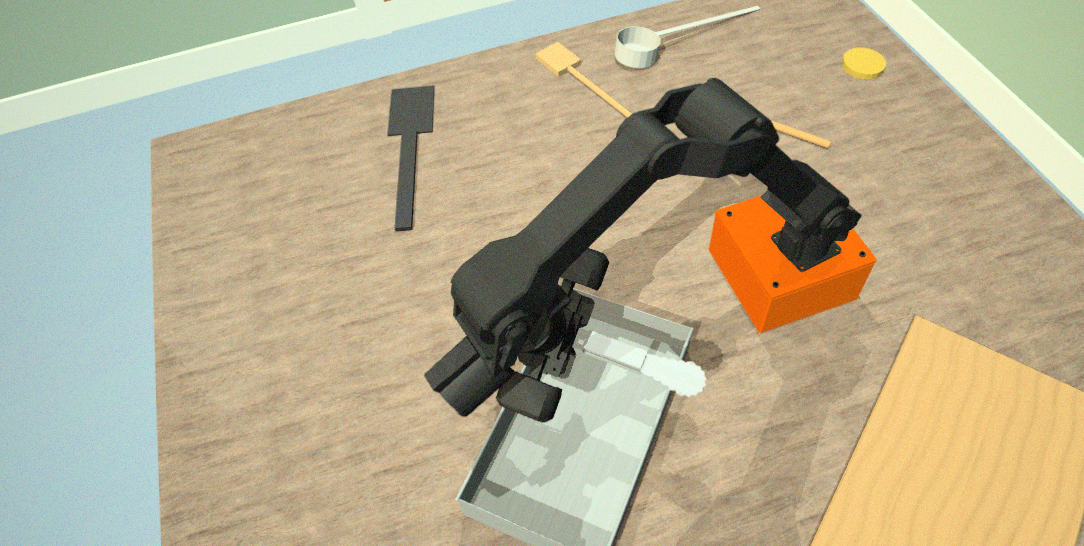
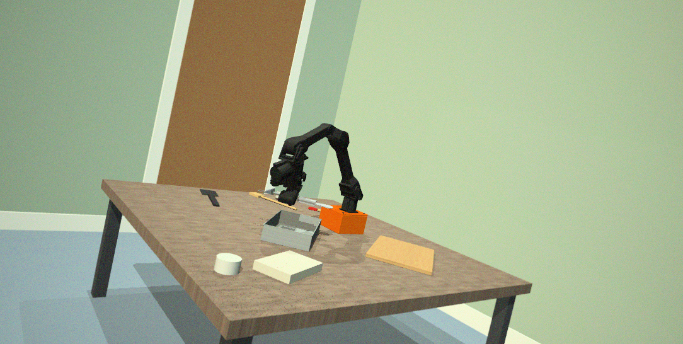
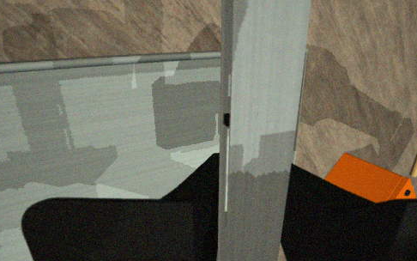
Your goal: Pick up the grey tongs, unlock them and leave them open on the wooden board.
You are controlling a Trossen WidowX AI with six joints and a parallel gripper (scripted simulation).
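Right now my gripper tip is 80 mm above the roasting tin, 70 mm to the right of it and 20 mm short of it. Round my gripper tip: wooden board 330 mm to the left, 330 mm behind, 100 mm below; cream block 350 mm to the left, 280 mm ahead, 90 mm below; black spatula 500 mm to the right, 100 mm below, 40 mm ahead.
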